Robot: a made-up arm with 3 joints.
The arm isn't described. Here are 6 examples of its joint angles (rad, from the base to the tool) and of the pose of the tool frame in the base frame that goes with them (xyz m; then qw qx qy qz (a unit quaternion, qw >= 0)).
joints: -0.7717 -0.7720 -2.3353
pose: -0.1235 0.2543 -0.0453 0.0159 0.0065 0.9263 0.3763
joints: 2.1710 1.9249 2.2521
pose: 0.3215 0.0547 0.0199 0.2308 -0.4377 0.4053 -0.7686
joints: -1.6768 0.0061 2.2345
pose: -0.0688 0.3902 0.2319 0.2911 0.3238 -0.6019 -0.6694
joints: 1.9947 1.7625 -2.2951
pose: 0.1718 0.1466 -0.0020 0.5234 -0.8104 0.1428 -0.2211
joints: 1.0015 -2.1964 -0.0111
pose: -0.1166 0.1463 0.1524 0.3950 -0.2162 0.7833 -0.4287
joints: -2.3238 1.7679 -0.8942
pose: 0.0511 -0.0778 0.1393 0.3603 0.8314 -0.1682 -0.3882
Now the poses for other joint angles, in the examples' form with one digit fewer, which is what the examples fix.
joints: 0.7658 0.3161 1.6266
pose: -0.033 -0.212 -0.177 0.523 -0.211 -0.766 0.308
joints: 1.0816 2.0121 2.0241
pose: 0.314 0.123 0.127 0.371 -0.223 0.773 -0.464
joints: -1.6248 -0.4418 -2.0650
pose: -0.010 0.272 0.205 0.215 0.227 0.653 0.690
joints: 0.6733 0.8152 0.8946
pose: 0.042 -0.127 -0.125 0.619 -0.217 -0.712 0.249
